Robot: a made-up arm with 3 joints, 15 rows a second.
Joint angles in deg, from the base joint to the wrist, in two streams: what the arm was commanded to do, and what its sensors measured. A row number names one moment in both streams.
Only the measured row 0 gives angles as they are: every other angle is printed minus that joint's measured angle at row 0.
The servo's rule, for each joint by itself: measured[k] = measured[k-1] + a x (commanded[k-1-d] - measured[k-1]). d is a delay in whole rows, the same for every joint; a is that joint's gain. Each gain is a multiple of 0.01, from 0.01 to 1. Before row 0 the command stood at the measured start. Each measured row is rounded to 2 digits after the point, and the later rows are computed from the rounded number. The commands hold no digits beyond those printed.
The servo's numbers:
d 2
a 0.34 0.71 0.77
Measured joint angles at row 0: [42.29, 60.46, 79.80]
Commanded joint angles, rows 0 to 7: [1.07, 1.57, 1.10]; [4.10, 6.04, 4.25]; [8.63, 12.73, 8.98]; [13.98, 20.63, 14.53]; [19.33, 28.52, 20.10]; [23.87, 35.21, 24.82]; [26.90, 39.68, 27.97]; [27.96, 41.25, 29.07]
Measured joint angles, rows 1 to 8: [0.00, 0.00, 0.00]; [0.00, 0.00, 0.00]; [0.36, 1.11, 0.85]; [1.63, 4.61, 3.47]; [4.01, 10.38, 7.71]; [7.40, 17.66, 12.96]; [11.46, 25.37, 18.46]; [15.68, 32.36, 23.36]
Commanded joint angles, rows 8 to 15: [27.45, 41.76, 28.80]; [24.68, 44.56, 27.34]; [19.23, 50.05, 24.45]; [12.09, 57.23, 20.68]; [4.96, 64.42, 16.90]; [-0.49, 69.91, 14.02]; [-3.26, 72.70, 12.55]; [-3.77, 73.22, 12.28]
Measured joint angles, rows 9 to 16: [19.49, 37.56, 26.91]; [22.37, 40.18, 28.57]; [24.10, 41.30, 28.75]; [24.30, 43.61, 27.66]; [22.58, 48.18, 25.19]; [19.01, 54.61, 21.72]; [14.23, 61.58, 18.01]; [9.23, 67.49, 14.94]
